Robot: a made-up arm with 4 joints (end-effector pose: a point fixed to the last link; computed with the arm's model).
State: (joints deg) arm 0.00 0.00 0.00 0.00
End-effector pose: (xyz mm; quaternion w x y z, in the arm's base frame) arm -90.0 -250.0 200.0 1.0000 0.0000 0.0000 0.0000
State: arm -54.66 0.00 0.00 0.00
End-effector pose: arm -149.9 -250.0 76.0 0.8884 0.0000 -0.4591 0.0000
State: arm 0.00 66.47 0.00 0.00
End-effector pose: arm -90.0 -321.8 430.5 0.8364 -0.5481 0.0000 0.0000
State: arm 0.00 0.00 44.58 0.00
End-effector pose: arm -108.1 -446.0 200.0 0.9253 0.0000 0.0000 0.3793
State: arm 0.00 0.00 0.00 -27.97
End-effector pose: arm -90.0 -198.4 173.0 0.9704 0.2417 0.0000 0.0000
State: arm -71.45 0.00 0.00 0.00
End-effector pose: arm -142.4 -250.0 32.9 0.8118 0.0000 -0.5839 0.0000
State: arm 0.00 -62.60 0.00 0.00
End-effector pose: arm -90.0 -23.5 167.5 0.8545 0.5195 0.0000 0.0000
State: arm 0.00 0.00 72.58 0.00
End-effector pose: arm -43.4 -553.5 200.0 0.8060 0.0000 0.0000 0.5919
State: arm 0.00 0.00 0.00 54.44
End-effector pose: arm -90.0 -289.7 302.7 0.8893 -0.4574 0.0000 0.0000
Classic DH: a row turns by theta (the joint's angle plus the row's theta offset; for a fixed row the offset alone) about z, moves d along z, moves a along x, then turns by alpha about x. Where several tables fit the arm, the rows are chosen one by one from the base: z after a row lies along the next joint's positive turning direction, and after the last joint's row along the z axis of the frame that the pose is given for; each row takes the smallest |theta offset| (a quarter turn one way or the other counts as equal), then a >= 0, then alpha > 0; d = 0 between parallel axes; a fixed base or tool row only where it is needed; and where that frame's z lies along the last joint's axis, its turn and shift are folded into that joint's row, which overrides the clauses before.
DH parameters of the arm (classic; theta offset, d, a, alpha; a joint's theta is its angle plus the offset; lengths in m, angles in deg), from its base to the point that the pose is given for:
base (fixed): 0 0.08 0 -90
joint 1: -90 -0.11 0.29 90
joint 2: -90 -0.14 0.26 -90
joint 3: 0 -0.08 -0.2 90
joint 4: 0 0.23 0.08 -90
tool (fixed): 90 -0.09 0 0

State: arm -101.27 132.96 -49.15 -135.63
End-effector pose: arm -289.0 -246.5 258.7 0.3465 -0.2111 -0.8917 0.2006
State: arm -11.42 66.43 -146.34 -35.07
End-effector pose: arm 332.3 -407.9 630.4 0.2036 -0.0176 -0.7653 -0.6104
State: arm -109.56 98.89 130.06 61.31
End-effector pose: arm -811.7 -86.8 30.1 0.2804 -0.9409 0.1091 0.1552
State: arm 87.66 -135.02 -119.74 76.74
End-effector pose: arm 244.0 -18.2 -246.1 0.2598 -0.3402 -0.9037 -0.0014
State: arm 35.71 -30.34 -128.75 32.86
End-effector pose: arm 357.2 -168.3 -21.7 0.2667 -0.2445 0.5823 -0.7281
